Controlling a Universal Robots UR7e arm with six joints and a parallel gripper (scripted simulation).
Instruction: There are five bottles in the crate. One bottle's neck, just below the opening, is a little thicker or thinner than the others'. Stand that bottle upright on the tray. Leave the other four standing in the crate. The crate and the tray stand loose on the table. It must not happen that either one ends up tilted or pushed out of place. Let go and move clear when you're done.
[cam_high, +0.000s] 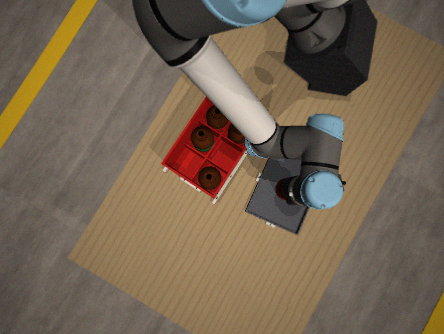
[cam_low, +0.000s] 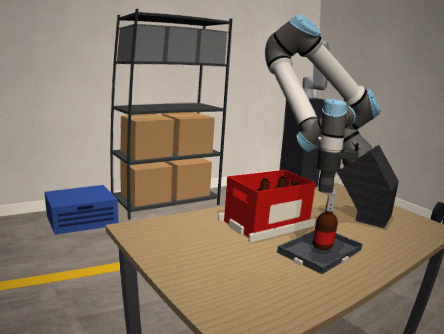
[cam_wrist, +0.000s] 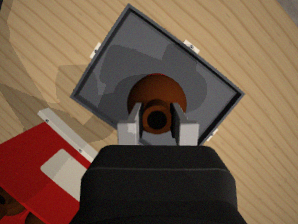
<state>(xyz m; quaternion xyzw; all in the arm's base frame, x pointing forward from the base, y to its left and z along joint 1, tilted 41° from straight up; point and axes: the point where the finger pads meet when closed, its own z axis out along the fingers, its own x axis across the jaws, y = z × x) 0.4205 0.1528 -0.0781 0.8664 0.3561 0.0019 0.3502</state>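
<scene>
The dark grey tray lies 16 cm below my hand. Round my hand: red crate (1 cm behind, 28 cm to the right, 9 cm below).
</scene>
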